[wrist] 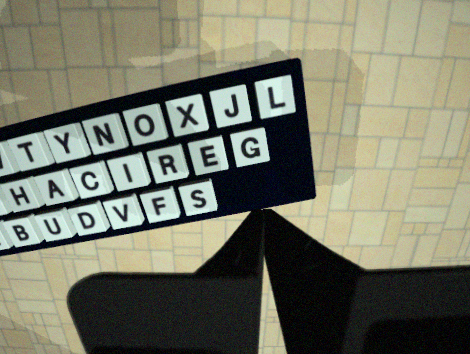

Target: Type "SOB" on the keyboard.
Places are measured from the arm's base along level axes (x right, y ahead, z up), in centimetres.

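Pixels of known places: gripper, fingertip midpoint: (261, 218).
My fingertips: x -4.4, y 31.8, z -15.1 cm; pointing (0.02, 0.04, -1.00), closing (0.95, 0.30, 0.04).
For each thing: its middle in the pictures, then the offset to it from my fingertips. "spot": a spot on its surface instead.
- dark keyboard, surface spot: (270, 185) spot: dx +0.5, dy +0.9, dz -2.3 cm
- S key, body centre: (198, 197) dx -3.0, dy -0.7, dz -2.1 cm
- O key, body centre: (145, 124) dx -6.3, dy +2.3, dz -2.1 cm
- B key, body centre: (24, 230) dx -12.2, dy -5.4, dz -2.1 cm
- L key, body centre: (274, 97) dx -0.8, dy +5.1, dz -2.1 cm
- G key, body centre: (249, 146) dx -1.2, dy +2.6, dz -2.1 cm
A dark keyboard (270, 185) with pale letter keys lies tilted across the left and middle of the wrist view, its left end cut off. The S key (199, 199) is the rightmost of the bottom row. The O key (145, 125) is in the top row, between N and X. The B key (21, 232) is in the bottom row near the left edge. My gripper (261, 218) is shut and empty, its tips at the keyboard's lower edge in the view, to the right of and below the S key. Their height above the surface is hard to tell.
The keyboard lies on a surface of pale yellow, irregular tiles (405, 150). Shadows fall at the upper left and around the keyboard's right end. The L key (276, 97) and the G key (250, 147) are near that end.
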